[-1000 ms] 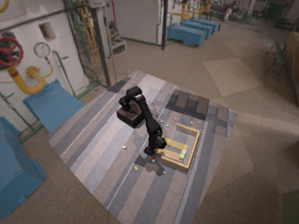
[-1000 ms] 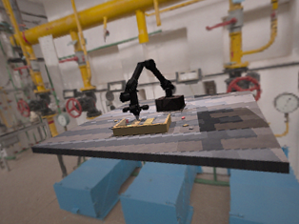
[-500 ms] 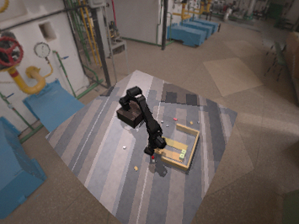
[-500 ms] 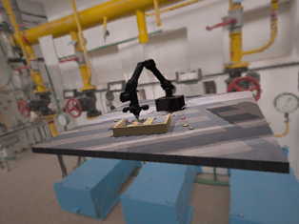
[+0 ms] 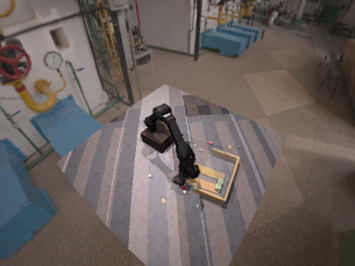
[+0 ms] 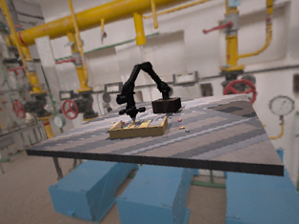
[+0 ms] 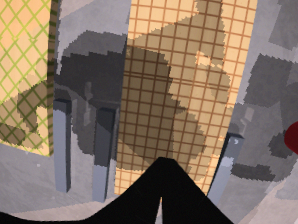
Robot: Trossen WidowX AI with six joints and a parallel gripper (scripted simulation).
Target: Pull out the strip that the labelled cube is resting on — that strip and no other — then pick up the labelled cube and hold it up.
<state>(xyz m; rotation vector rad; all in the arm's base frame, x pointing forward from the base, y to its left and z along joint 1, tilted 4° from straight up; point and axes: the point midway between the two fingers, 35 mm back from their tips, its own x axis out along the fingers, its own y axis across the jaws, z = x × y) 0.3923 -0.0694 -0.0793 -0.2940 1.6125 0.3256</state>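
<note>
The small red object lies 60 mm to the right of my gripper tip, 50 mm ahead of it and 10 mm above it.
</note>
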